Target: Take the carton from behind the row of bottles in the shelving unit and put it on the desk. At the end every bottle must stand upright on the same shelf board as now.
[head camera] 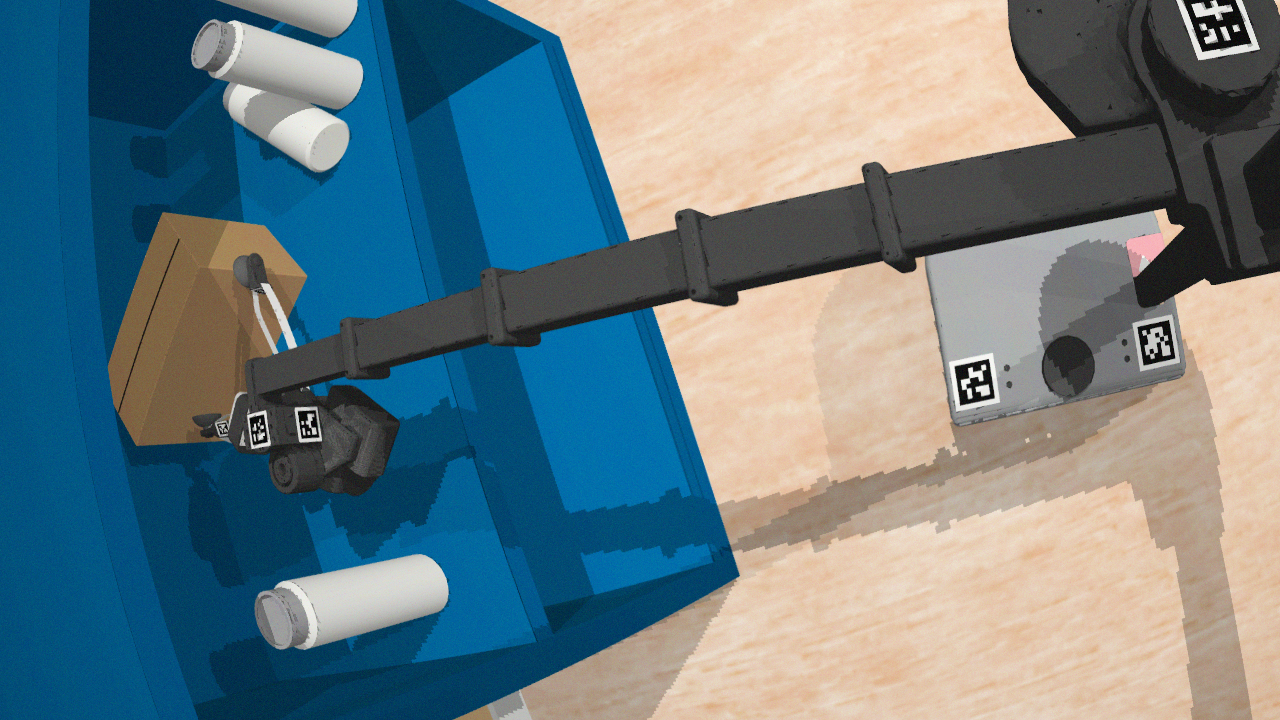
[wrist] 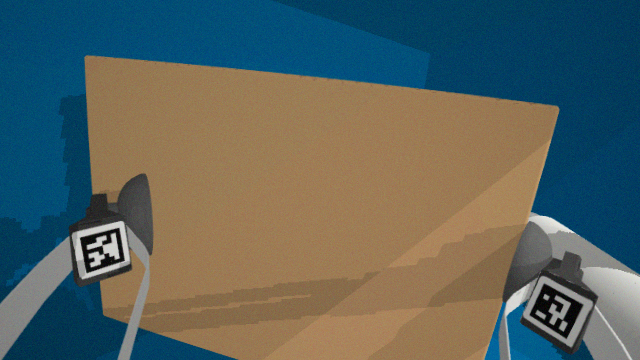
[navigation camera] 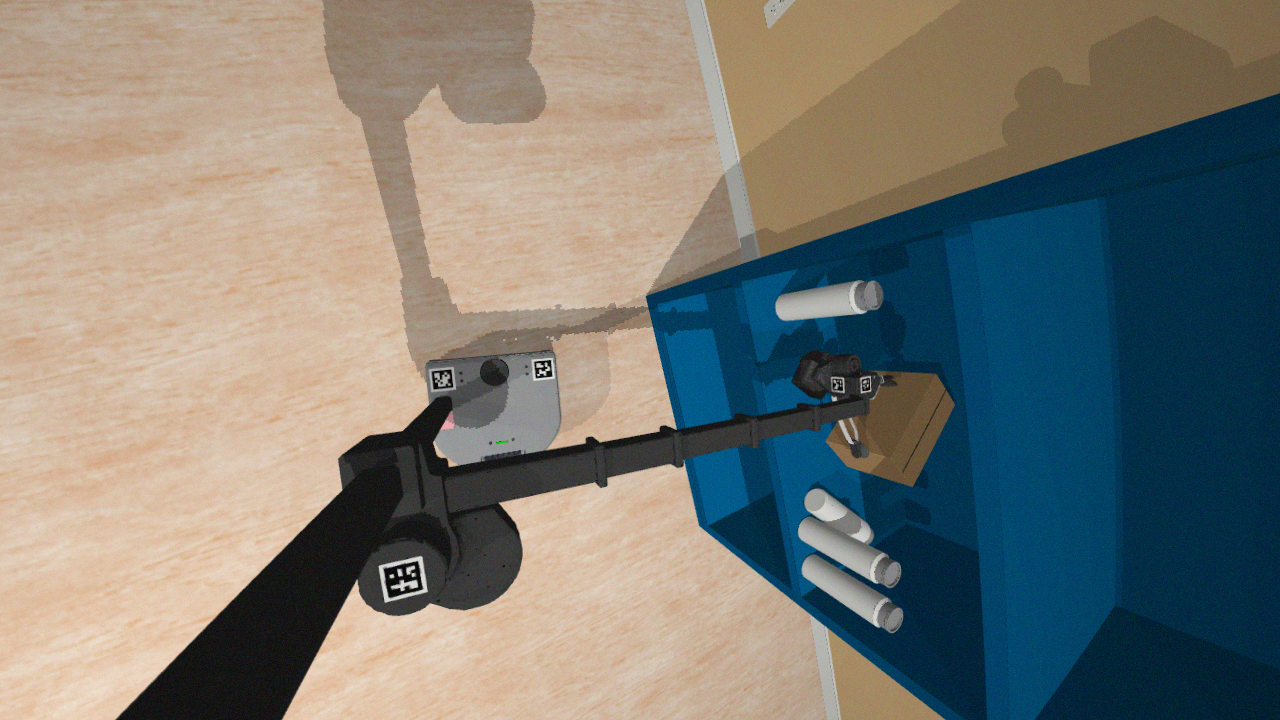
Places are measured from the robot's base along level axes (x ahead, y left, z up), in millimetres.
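Where they show: gripper, fingertip midpoint: (head camera: 218,339) (wrist: 330,226) (navigation camera: 878,419); robot's base, origin of the base link: (head camera: 1065,364) (navigation camera: 493,370).
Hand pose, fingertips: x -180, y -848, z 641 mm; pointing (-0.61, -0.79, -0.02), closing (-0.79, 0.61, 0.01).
Note:
Each offset is from my fingertips to the top centre of the thing. "spot": to the spot under its first point.
The brown carton {23 mm back, 66 mm right, 73 mm up} (head camera: 170,367) (navigation camera: 917,420) (wrist: 310,160) stands at an angle in the blue shelving unit (head camera: 514,152) (navigation camera: 1038,358). My gripper (head camera: 230,343) (navigation camera: 873,413) (wrist: 330,226) is open at the carton's near face. In the wrist view the left fingertip overlaps the face near its left edge, and the right fingertip is at the right edge; contact is unclear. One white bottle {291 mm ahead, 183 mm left, 128 mm up} (head camera: 353,600) (navigation camera: 819,302) stands on one side. Beyond the carton's other side, two bottles stand upright {283 mm back, 143 mm left, 128 mm up} (navigation camera: 845,550) {392 mm back, 134 mm left, 128 mm up} (navigation camera: 850,592). Another bottle {spot: 228 mm back, 102 mm left, 41 mm down} (head camera: 286,128) (navigation camera: 836,516) shows its flat base and appears tipped. The desk does not show.
My extended arm (head camera: 590,277) (navigation camera: 635,461) reaches over the unit's front edge, between the single bottle and the bottle group. In the wrist view, white bottles {spot: 221 mm back, 80 mm left, 47 mm down} (wrist: 612,282) are close behind the right finger. My grey base (head camera: 1002,304) (navigation camera: 528,411) is on the floor before the unit.

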